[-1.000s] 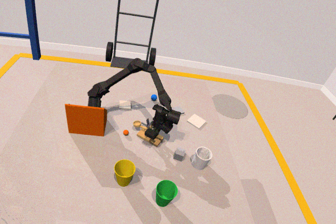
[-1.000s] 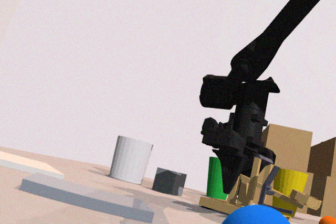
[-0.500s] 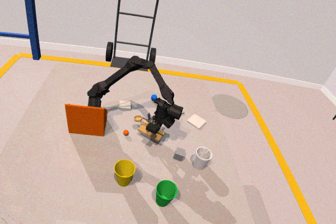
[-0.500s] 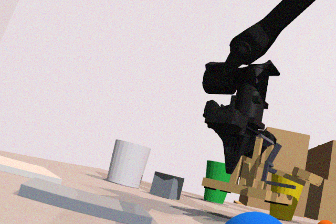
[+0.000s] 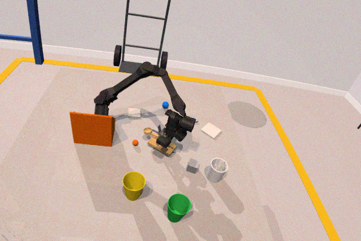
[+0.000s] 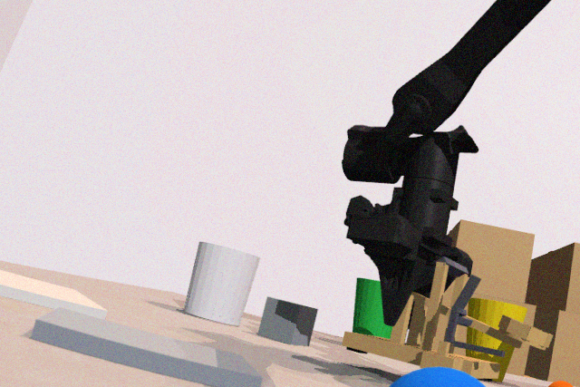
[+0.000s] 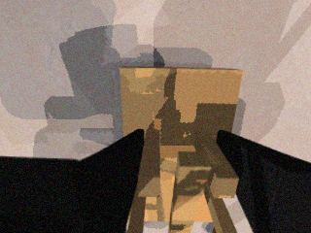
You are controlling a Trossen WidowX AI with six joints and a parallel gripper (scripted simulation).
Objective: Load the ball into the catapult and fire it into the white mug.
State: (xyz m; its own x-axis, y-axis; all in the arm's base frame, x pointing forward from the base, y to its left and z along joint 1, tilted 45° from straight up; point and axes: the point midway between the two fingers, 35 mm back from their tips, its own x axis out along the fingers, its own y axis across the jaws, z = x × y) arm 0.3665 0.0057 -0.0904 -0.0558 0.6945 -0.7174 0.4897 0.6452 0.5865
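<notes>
My gripper tip is 170 mm past the orange ball, 20 mm to the right of it and 40 mm above it. The rest, counted from my gripper tip: grey cube: 140 mm ahead, 110 mm to the right, 30 mm below; white mug: 250 mm ahead, 150 mm to the right, 20 mm below; wooden catapult: 50 mm behind, 50 mm to the left, 20 mm above.
</notes>
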